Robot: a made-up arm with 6 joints.
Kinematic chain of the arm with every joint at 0, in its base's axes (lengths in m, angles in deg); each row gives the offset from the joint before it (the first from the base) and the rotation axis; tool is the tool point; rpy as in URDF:
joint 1: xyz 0 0 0.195 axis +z
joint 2: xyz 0 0 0 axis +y
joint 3: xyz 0.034 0 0.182 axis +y
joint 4: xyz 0.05 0 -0.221 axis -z
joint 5: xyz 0 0 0 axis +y
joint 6: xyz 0.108 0 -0.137 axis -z
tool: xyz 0 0 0 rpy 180 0 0
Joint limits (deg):
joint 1: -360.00..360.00
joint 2: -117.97..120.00
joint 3: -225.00..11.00
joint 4: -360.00..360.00
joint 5: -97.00..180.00
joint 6: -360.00..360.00
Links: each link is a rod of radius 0.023 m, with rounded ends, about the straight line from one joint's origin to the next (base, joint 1, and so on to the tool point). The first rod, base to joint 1, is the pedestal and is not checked.
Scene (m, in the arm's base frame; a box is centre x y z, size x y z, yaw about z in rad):
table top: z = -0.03
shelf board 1: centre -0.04 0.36 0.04 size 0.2 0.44 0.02 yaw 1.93
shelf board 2: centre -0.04 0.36 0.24 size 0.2 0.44 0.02 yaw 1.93
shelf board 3: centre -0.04 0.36 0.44 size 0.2 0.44 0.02 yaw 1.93
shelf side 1: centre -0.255 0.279 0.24 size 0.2 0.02 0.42 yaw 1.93
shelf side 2: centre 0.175 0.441 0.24 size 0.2 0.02 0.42 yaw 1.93
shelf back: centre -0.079 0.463 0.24 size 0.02 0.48 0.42 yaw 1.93
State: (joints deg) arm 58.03 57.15 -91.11 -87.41 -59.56 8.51
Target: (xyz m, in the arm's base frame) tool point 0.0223 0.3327 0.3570
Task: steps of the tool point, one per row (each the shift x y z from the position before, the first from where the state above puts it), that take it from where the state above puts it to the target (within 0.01 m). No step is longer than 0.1 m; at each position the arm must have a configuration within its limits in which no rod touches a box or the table.
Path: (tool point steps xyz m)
1: 0.0332 -0.0757 -0.0096
2: 0.0242 -0.0773 0.0097
3: 0.0155 0.0164 0.0705
4: -0.0061 -0.0014 0.0782
5: -0.0269 -0.0216 0.0744
6: -0.0197 0.0624 -0.0009
7: -0.0259 0.0590 0.0009

